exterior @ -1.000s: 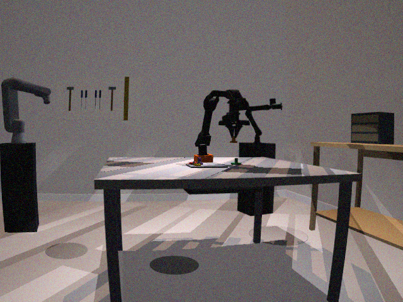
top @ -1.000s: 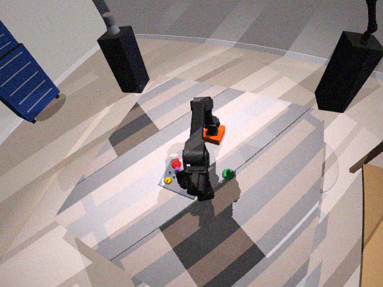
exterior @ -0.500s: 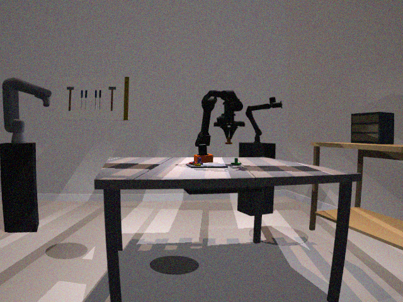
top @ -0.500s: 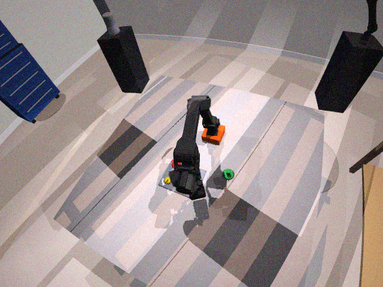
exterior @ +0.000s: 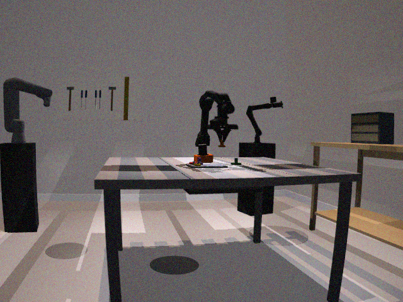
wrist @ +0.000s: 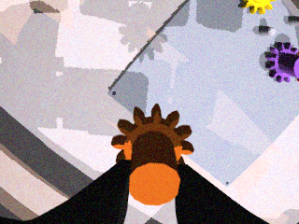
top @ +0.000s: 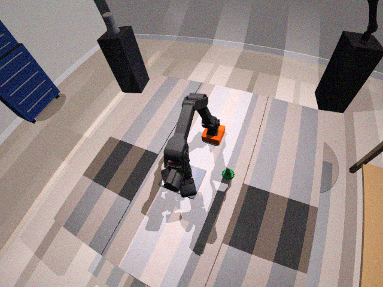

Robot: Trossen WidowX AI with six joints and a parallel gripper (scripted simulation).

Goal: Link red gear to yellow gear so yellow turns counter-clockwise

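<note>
Right now the purple gear is 120 mm below my gripper tip, 100 mm to the right of it and 100 mm behind it. Also, from my gripper tip: green gear 170 mm to the left, 130 mm below, 130 mm behind; yellow gear 140 mm to the right, 130 mm below, 30 mm behind; orange gear 10 mm below.
</note>
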